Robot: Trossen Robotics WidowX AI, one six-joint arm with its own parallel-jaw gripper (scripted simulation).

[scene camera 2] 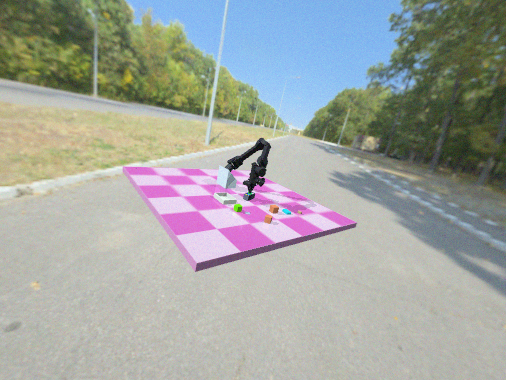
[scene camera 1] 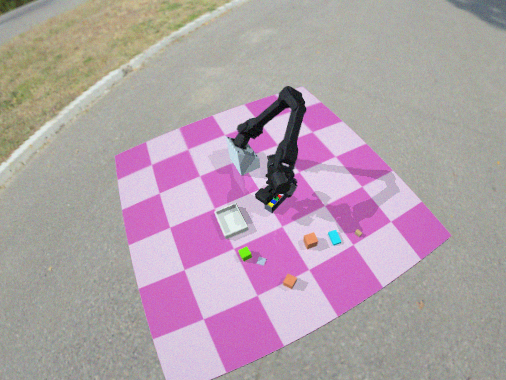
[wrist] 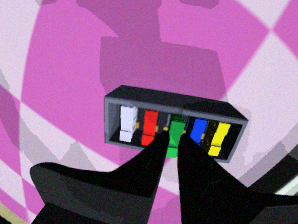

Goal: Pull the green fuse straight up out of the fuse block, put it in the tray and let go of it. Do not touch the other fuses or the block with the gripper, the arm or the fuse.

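Note:
A tray (scene camera 1: 230, 219) is there for me to see, and so is my own gripper (wrist: 173, 137).

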